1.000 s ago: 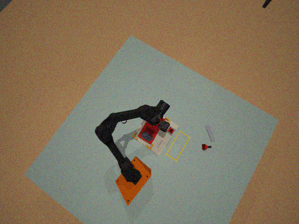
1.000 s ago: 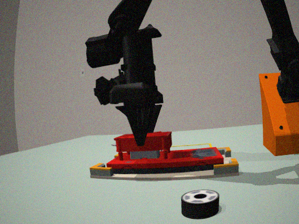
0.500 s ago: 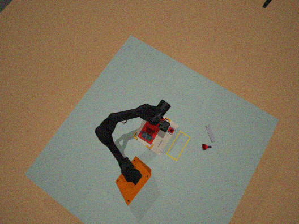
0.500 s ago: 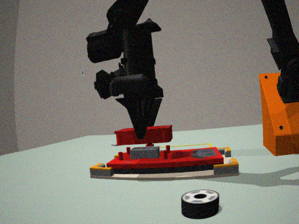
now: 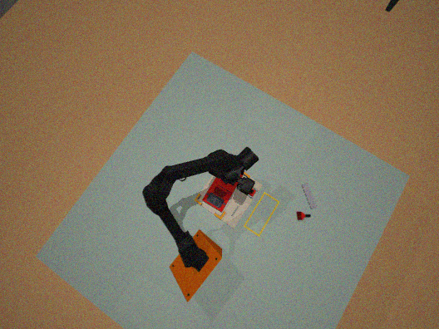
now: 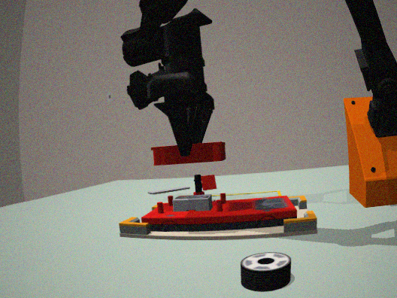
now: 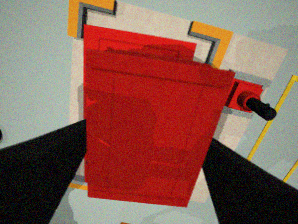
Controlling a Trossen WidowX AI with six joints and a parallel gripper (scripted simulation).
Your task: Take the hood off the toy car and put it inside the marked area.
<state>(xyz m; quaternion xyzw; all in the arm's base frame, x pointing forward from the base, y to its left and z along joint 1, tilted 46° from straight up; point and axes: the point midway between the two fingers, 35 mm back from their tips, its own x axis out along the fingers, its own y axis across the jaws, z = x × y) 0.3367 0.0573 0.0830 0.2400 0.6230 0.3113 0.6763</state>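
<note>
Now: the beige fixture plate 90 mm below my gripper tip, 40 mm behind it and 10 mm to the right of it. From my gripper tip the other things lie so: pale grey strip (340 mm to the right, 180 mm ahead, 100 mm below); hood (10 mm above).
</note>
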